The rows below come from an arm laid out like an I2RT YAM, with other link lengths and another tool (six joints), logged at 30 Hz.
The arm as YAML. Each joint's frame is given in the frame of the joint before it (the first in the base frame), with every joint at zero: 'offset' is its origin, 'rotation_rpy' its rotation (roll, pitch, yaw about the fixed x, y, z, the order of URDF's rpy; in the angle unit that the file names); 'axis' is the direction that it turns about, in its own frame. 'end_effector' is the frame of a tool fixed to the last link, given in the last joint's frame.
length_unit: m
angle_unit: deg
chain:
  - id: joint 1
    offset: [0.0, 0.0, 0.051]
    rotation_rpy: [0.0, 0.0, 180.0]
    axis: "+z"
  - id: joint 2
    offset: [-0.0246, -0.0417, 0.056]
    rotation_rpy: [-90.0, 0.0, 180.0]
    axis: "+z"
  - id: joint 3
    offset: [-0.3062, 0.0, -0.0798]
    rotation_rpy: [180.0, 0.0, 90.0]
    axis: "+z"
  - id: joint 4
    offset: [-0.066, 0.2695, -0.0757]
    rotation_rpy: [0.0, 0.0, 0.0]
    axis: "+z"
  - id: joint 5
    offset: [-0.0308, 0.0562, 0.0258]
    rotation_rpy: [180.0, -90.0, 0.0]
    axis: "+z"
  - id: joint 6
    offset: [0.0, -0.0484, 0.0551]
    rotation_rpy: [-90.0, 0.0, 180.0]
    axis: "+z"
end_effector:
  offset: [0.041, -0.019, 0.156]
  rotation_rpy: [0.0, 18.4, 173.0]
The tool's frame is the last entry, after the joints.
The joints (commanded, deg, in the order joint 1, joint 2, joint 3, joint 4, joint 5, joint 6), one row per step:
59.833 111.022 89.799 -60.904 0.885 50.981
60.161 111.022 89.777 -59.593 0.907 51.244
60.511 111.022 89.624 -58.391 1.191 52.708
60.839 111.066 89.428 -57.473 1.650 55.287
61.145 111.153 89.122 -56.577 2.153 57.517
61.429 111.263 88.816 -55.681 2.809 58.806
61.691 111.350 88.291 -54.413 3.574 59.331
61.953 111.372 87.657 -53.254 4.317 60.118
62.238 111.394 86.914 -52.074 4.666 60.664
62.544 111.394 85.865 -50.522 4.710 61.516
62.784 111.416 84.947 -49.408 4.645 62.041
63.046 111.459 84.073 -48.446 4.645 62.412
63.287 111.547 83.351 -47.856 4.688 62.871
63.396 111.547 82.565 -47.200 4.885 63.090
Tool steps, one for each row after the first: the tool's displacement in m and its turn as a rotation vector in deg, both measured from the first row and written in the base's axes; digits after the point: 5 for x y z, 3 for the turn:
0.00081 0.00614 0.00068 1.128 -0.632 0.065
0.00242 0.01140 0.00069 2.040 -1.205 -1.076
0.00472 0.01543 0.00007 2.676 -1.585 -3.367
0.00675 0.01855 -0.00149 3.133 -1.952 -5.343
0.00878 0.02096 -0.00338 3.428 -2.562 -6.441
0.01102 0.02331 -0.00608 3.767 -3.443 -6.834
0.01285 0.02485 -0.00889 4.023 -4.199 -7.484
0.01281 0.02657 -0.01215 4.341 -4.595 -7.806
0.01181 0.02890 -0.01642 4.909 -4.701 -8.354
0.01010 0.02989 -0.02059 5.173 -4.622 -8.621
0.00809 0.03034 -0.02487 5.273 -4.573 -8.724
0.00605 0.02987 -0.02903 5.123 -4.448 -8.938
0.00532 0.02860 -0.03288 4.961 -4.542 -9.078

